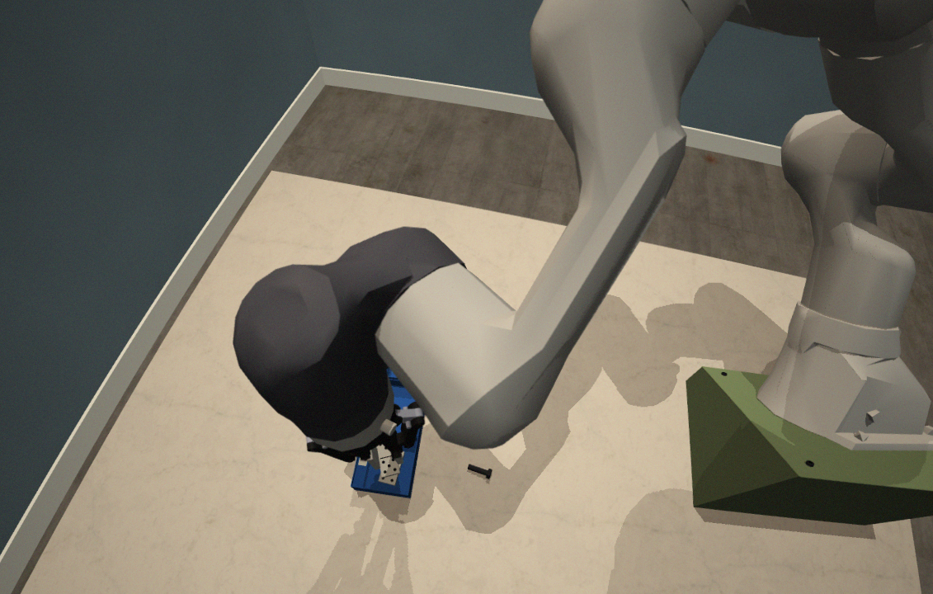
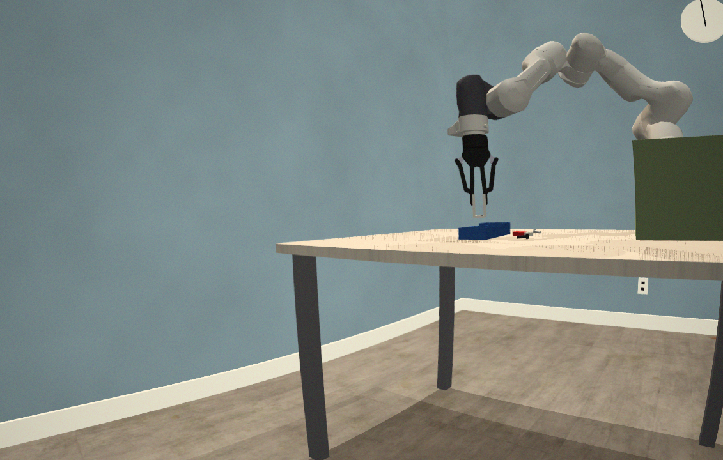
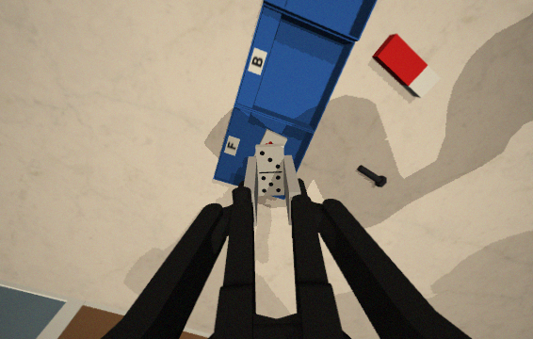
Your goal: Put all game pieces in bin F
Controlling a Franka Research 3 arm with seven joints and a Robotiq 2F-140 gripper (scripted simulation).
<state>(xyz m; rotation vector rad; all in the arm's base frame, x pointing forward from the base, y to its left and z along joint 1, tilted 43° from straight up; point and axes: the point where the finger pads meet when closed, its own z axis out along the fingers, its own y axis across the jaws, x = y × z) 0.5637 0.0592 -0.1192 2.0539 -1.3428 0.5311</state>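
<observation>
The red die is 7 cm below my hand. Also, from my hand: blue three-part bin (1 cm ahead, 8 cm to the right, 7 cm below); white domino (1 cm to the left, 8 cm below); black bolt (13 cm behind, 1 cm to the right, 9 cm below).
</observation>
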